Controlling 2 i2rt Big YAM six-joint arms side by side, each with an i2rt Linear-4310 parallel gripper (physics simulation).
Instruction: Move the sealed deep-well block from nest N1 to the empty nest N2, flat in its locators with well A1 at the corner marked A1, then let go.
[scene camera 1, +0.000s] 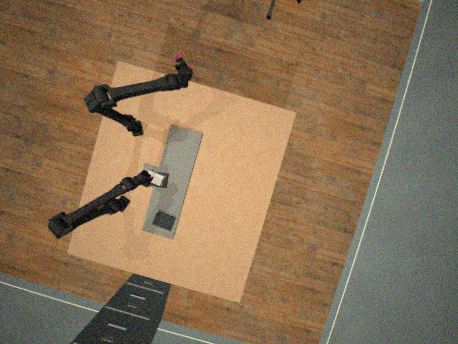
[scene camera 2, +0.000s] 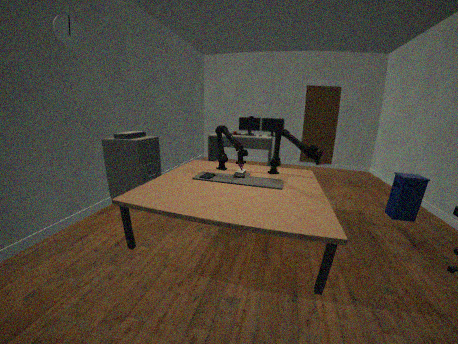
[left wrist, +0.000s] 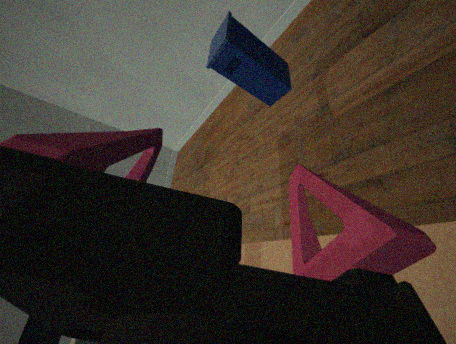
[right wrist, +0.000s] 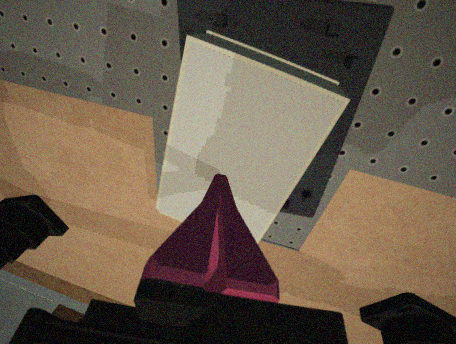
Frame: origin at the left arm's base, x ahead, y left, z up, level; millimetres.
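Where they show: left gripper, between the fingertips: (scene camera 1: 183, 58) (scene camera 2: 325, 159) (left wrist: 230, 154); right gripper, between the fingertips: (scene camera 1: 153, 177) (scene camera 2: 241, 170) (right wrist: 219, 180); left arm's base, origin of its link: (scene camera 1: 137, 128) (scene camera 2: 273, 173) (right wrist: 35, 214); right arm's base, origin of its link: (scene camera 1: 122, 203) (scene camera 2: 221, 169) (right wrist: 409, 316).
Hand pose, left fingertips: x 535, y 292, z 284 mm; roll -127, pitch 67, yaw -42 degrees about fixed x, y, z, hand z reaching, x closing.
Observation:
Each offset is from my left fingertips to the top centre of the thing. "spot": to the spot under its first point. Level surfaces: height alone.
The pale-topped block {448 mm back, 726 mm right, 208 mm down} (scene camera 1: 158, 178) (scene camera 2: 240, 172) (right wrist: 260, 130) sits askew over a dark nest {spot: 399 mm back, 815 mm right, 259 mm down} (right wrist: 370, 30), turned relative to it and overhanging its near side; it looks tilted, and whether any part is seated is hidden. Another dark nest {466 mm back, 1091 mm right, 249 mm down} (scene camera 1: 163, 220) (scene camera 2: 208, 175) is empty, lower in scene camera 1. Nest labels and the A1 mark are not readable. My right gripper (scene camera 1: 149, 175) (scene camera 2: 241, 166) (right wrist: 219, 180) is shut with nothing between its fingers, its tips over or against the block's near part. My left gripper (scene camera 1: 179, 56) (left wrist: 230, 154) is open and empty, beyond the table edge, far from the block.
Both nests are on a grey perforated board {270 mm down} (scene camera 1: 185, 155) (scene camera 2: 260, 182) (right wrist: 415, 70) on the wooden table {283 mm down} (scene camera 1: 230, 200) (scene camera 2: 200, 204). A blue bin (scene camera 2: 406, 196) (left wrist: 250, 60) stands on the floor. A grey cabinet (scene camera 2: 132, 167) stands left of the table in scene camera 2.

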